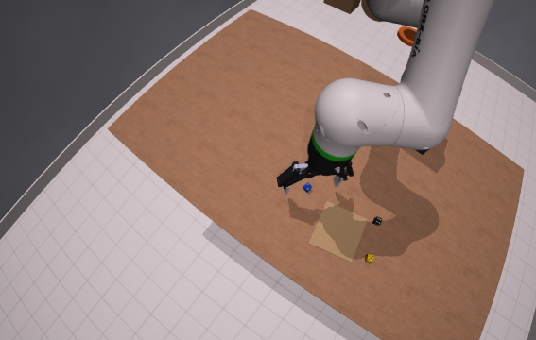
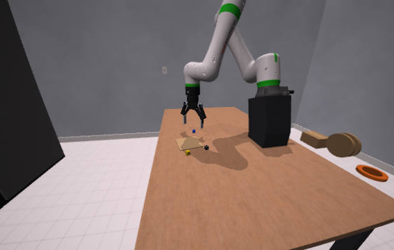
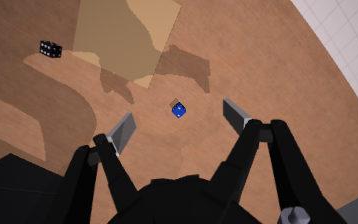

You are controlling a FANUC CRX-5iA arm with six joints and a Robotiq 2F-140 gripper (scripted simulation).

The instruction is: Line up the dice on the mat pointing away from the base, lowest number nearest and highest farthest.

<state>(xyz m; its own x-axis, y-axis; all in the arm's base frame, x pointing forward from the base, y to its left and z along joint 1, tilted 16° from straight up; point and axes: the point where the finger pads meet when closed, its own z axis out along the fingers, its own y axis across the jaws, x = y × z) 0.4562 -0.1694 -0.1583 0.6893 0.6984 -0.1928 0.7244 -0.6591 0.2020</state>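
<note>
Right now the blue die is 5 cm below my hand, 1 cm to the right of it and 1 cm behind it. The rest, counted from my hand: yellow die 26 cm to the left, 6 cm ahead, 5 cm below; then tan mat 14 cm to the left, 6 cm below, 4 cm ahead; then black die 23 cm to the left, 5 cm below, 5 cm behind.
</note>
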